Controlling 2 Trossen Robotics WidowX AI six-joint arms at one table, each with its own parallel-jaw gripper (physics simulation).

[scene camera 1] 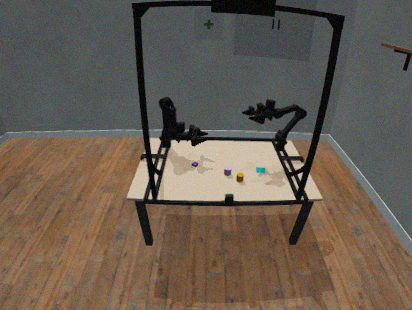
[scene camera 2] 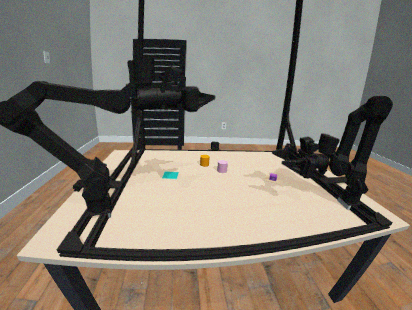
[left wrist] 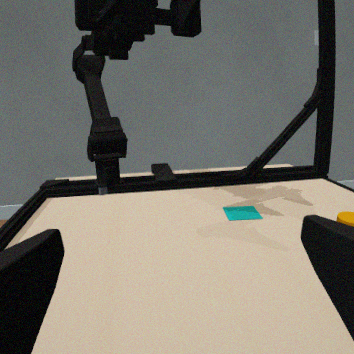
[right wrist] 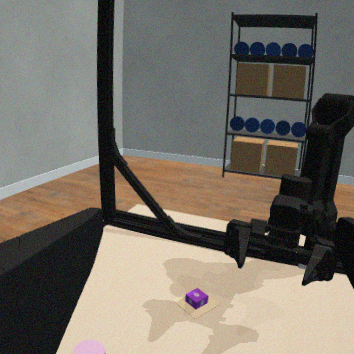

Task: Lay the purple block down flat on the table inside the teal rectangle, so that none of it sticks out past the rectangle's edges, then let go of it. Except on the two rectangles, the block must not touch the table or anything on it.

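Pixels of known places: left gripper, fingertip midpoint: (scene camera 1: 207,136) (scene camera 2: 276,157) (left wrist: 183,235) (right wrist: 270,273); right gripper, fingertip midpoint: (scene camera 1: 245,115) (scene camera 2: 207,96) (right wrist: 222,225); left arm's base at its link origin: (scene camera 1: 166,145) (scene camera 2: 349,200); right arm's base at its link origin: (scene camera 1: 280,148) (scene camera 2: 99,208) (left wrist: 108,182).
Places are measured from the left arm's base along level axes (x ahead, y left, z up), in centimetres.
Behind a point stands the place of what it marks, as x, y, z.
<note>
The small purple block (scene camera 1: 195,164) @(26.1, -22.2, -0.2) (scene camera 2: 273,177) @(26.0, -19.6, -0.3) (right wrist: 197,298) @(26.6, -20.3, 0.0) lies on a pale yellow rectangle (right wrist: 196,313) @(28.6, -19.5, -1.8) on the table. The flat teal rectangle (scene camera 1: 260,170) @(71.1, -21.9, -1.8) (scene camera 2: 170,175) @(71.3, -21.0, -1.8) (left wrist: 243,213) @(70.6, -21.5, -1.8) is bare. My left gripper (scene camera 1: 202,138) @(32.6, -7.6, 14.0) (scene camera 2: 281,157) @(32.6, -7.6, 14.0) (left wrist: 183,235) @(32.6, -7.6, 14.0) (right wrist: 270,273) @(32.6, -7.6, 14.0) is open and empty, low above the table near its arm's base, to one side of the block. The block does not show in the left wrist view. My right gripper (scene camera 1: 247,116) @(57.8, -8.1, 32.5) (scene camera 2: 214,97) @(57.8, -8.1, 32.5) is open and empty, high above the table.
A pink cylinder (scene camera 1: 227,171) @(48.1, -30.2, 1.6) (scene camera 2: 222,167) @(48.5, -25.7, 0.9) (right wrist: 90,347) @(47.6, -28.1, 2.7) and an orange cylinder (scene camera 1: 240,177) @(56.5, -36.3, 2.0) (scene camera 2: 205,161) @(56.1, -31.9, 0.8) (left wrist: 346,218) @(56.0, -32.8, 2.6) stand upright between the purple block and the teal rectangle. A black frame (scene camera 2: 220,252) @(53.7, 19.8, 0.1) runs around the table, with tall posts.
</note>
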